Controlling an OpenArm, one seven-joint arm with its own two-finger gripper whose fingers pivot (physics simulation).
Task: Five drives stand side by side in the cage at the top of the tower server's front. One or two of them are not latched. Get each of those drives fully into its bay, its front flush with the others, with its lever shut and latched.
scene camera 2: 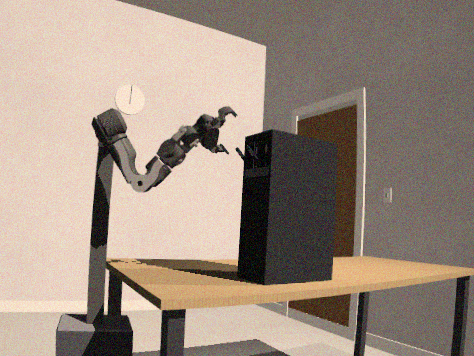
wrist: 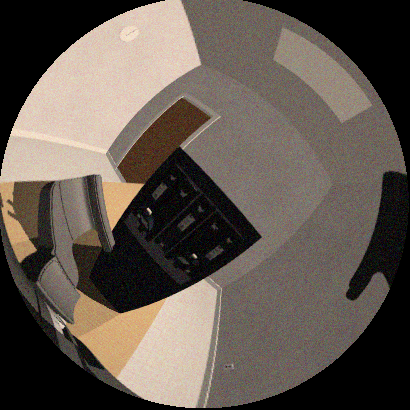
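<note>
The black tower server (scene camera 2: pixel 300 210) (wrist: pixel 135 280) stands upright with its drive cage (scene camera 2: pixel 257 172) at the top of its front. In the wrist view, three drives, at both ends and in the middle, show pale labels. The second drive from the upper left has an open lever (wrist: pixel 147 218), and the fourth has another open lever (wrist: pixel 188 259); both have bright spots. In the scene view one lever (scene camera 2: pixel 240 153) sticks out of the front. How far each drive sits in is too dark to tell. My gripper (scene camera 2: pixel 231 133) (wrist: pixel 204 232) is open and empty, in front of the cage, apart from it.
The server stands on a wooden table (scene camera 2: pixel 200 295) (wrist: pixel 135 345). The arm's post (scene camera 2: pixel 100 210) stands at the table's left end. A brown door (scene camera 2: pixel 345 200) (wrist: pixel 165 137) is in the wall behind the server. A round clock (scene camera 2: pixel 130 99) (wrist: pixel 129 33) hangs on the pale wall.
</note>
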